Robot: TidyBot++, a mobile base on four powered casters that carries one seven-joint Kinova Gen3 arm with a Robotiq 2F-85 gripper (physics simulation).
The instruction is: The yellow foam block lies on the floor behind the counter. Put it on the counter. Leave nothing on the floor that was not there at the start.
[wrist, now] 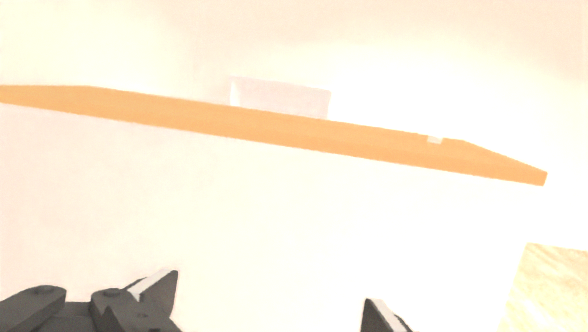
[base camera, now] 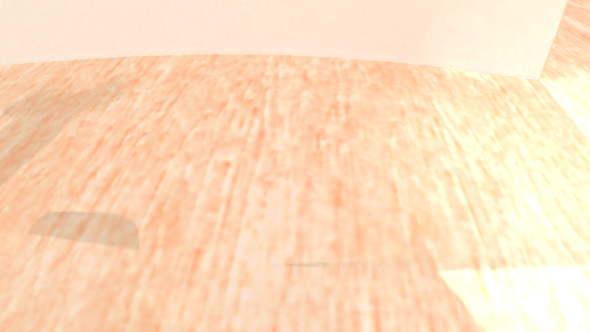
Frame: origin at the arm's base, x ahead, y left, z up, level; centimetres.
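Seen in the pictures: gripper, fingertip midpoint: (wrist: 268,305).
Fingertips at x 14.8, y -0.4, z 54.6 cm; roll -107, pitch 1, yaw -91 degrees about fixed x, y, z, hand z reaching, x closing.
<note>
A point is followed by its place in that frame.
The counter (base camera: 300,25) {x 95.2, y -4.6, z -31.6 cm} (wrist: 300,135) {x 95.4, y -3.3, z 51.0 cm} has an orange-brown top and a white front. In the wrist view its top runs across the frame, dropping to a corner at the right. In the base camera view its pale front meets the floor near the top of the frame and ends at the right. My gripper (wrist: 268,305) {x 14.8, y -0.4, z 54.7 cm} is open and empty, with pale counter front showing between and beyond its fingers. The yellow foam block does not show in either view.
A pale box-like shape (wrist: 282,97) {x 290.4, y 10.4, z 53.4 cm} stands at or behind the counter top's far edge. A small white piece (wrist: 434,140) {x 120.0, y -52.1, z 52.3 cm} is on the counter top near its right end. Wooden floor (base camera: 300,175) {x 50.4, y -2.3, z -39.6 cm} (wrist: 550,295) {x 181.4, y -175.6, z -39.6 cm} lies before the counter and past its right end. Grey shadows fall at the left.
</note>
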